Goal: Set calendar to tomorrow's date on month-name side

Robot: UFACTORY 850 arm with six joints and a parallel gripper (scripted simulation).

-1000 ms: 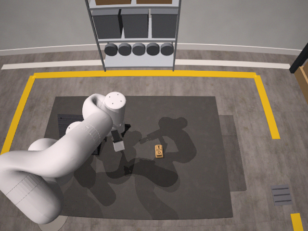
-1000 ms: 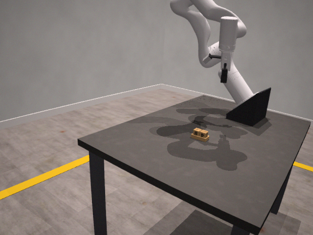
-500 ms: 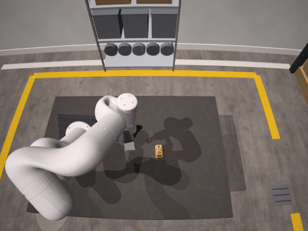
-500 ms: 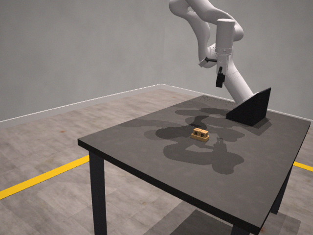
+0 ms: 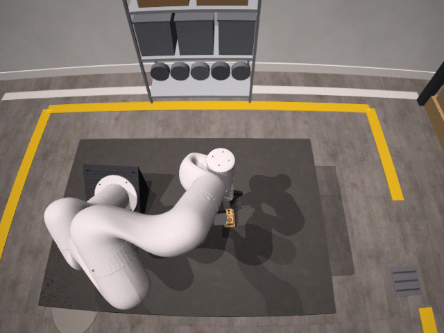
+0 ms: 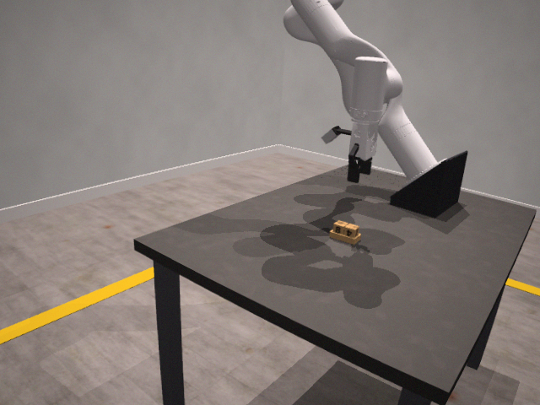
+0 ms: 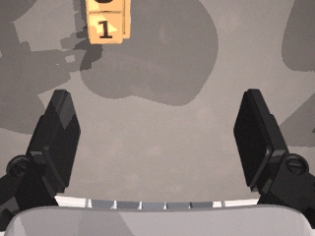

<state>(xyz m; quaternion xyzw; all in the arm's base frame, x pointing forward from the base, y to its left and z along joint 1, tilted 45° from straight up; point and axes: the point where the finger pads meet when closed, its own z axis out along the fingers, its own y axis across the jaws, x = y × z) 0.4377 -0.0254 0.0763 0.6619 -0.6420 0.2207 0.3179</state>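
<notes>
Now: hand 150 mm above the calendar cube, 40 mm short of it and 20 mm to the left of it. Round my hand: wooden tray 170 mm below, 40 mm ahead.
</notes>
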